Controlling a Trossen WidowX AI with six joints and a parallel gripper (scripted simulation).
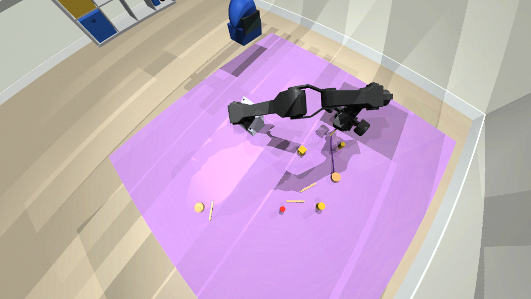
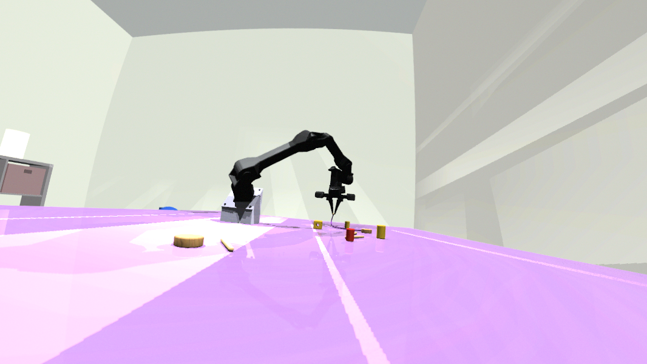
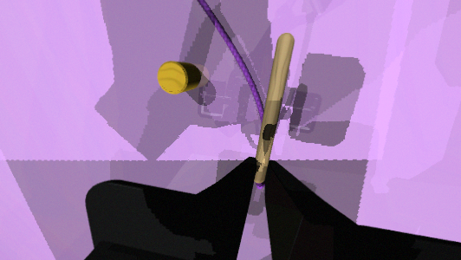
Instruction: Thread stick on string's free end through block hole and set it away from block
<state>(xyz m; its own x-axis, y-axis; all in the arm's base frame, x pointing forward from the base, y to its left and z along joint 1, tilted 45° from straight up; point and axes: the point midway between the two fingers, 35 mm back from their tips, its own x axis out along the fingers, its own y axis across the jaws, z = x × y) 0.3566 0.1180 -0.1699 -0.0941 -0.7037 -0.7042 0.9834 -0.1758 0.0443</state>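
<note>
My gripper tip is now 18 cm to the left of the yellow wooden block, 8 cm past it and 4 cm above it. From my gripper tip the other things lie so: thin stick (1 cm to the right); red piece (44 cm to the right, 4 cm below).
</note>
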